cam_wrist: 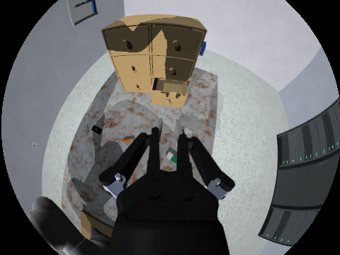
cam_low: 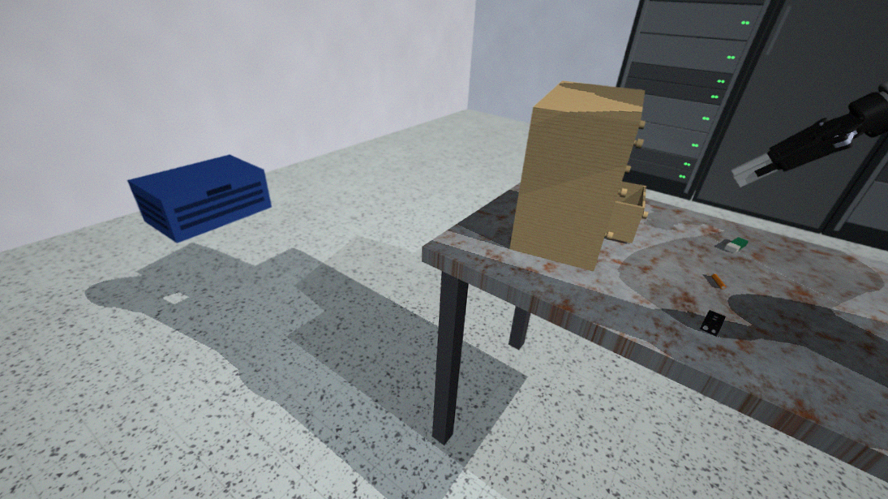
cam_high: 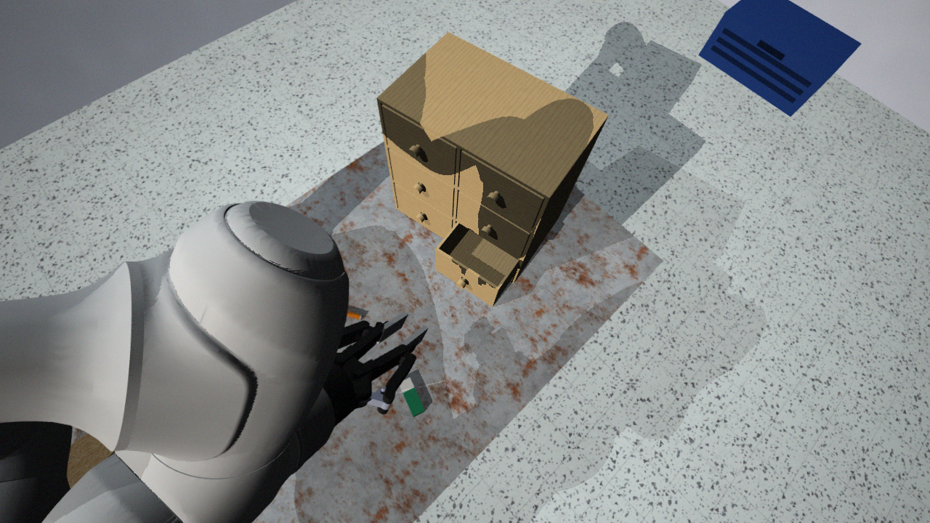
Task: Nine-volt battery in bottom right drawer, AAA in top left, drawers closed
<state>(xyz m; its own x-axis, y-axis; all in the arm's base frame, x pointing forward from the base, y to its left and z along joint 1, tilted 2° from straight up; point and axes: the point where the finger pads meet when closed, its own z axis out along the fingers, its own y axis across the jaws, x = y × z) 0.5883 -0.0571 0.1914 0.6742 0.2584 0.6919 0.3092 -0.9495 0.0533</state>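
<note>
The black nine-volt battery lies 7 cm behind my hand, 32 cm to the left of it and 19 cm below it. Round my hand: green-and-white nine-volt battery (3 cm behind, 5 cm to the right, 20 cm below); then orange AAA battery (4 cm behind, 14 cm to the left, 20 cm below).
</note>
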